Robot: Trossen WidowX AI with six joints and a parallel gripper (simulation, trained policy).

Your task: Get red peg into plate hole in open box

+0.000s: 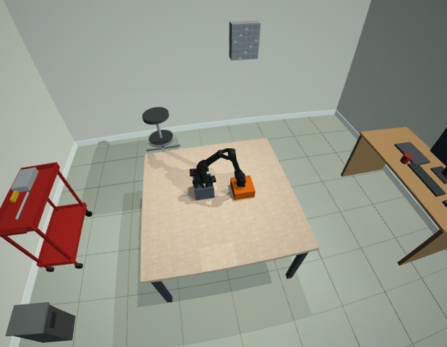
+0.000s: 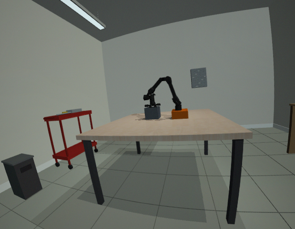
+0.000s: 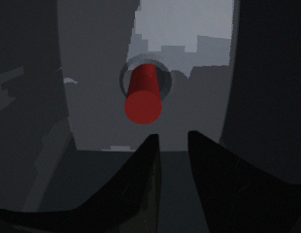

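The red peg is 2 cm ahead of my gripper tip, 2 cm to the right of it and 3 cm below it. The rest, counted from my gripper tip: grey plate (2 cm ahead, 2 cm to the right, 3 cm below).
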